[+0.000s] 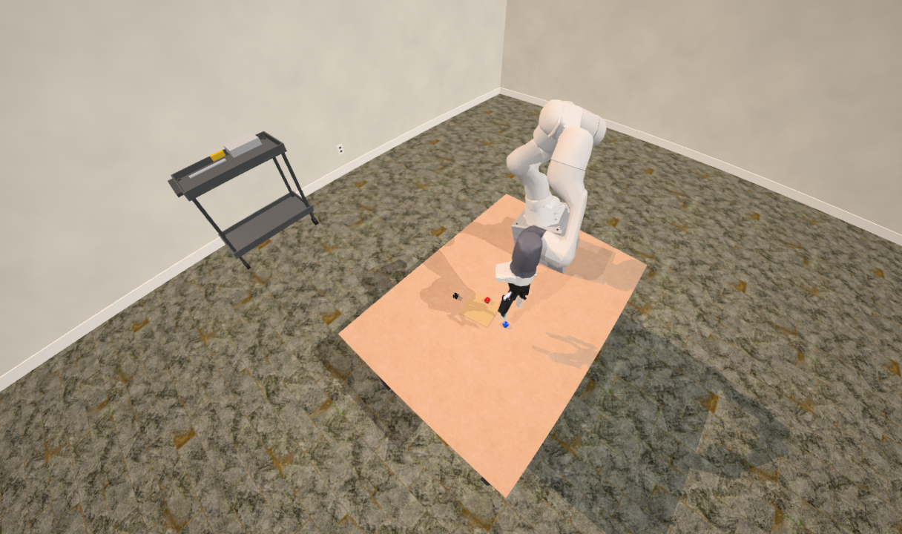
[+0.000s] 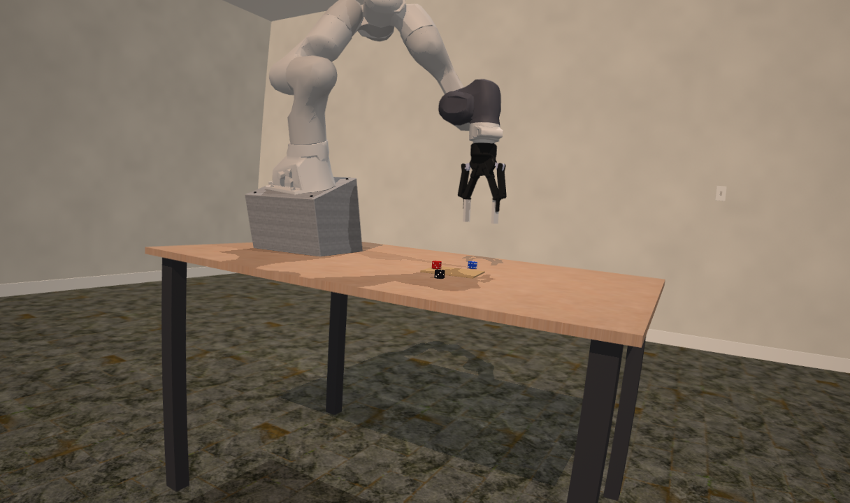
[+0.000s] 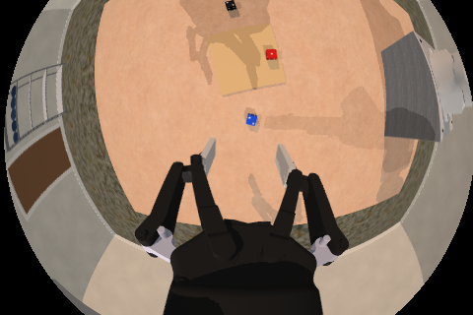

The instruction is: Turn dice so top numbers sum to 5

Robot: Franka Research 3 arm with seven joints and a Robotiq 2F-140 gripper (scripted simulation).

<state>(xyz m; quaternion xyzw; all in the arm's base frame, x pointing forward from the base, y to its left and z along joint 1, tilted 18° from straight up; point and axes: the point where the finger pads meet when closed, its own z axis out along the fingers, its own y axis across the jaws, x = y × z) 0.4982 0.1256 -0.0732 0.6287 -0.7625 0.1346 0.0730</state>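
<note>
Now: the blue die 150 mm below my hand, 10 mm to the right of it and 10 mm behind it. The rest, counted from my hand: black die 280 mm to the right, 150 mm below, 10 mm ahead; then tan mat 160 mm below, 150 mm to the right, 10 mm behind; then red die 150 mm to the right, 150 mm below, 60 mm behind.
</note>
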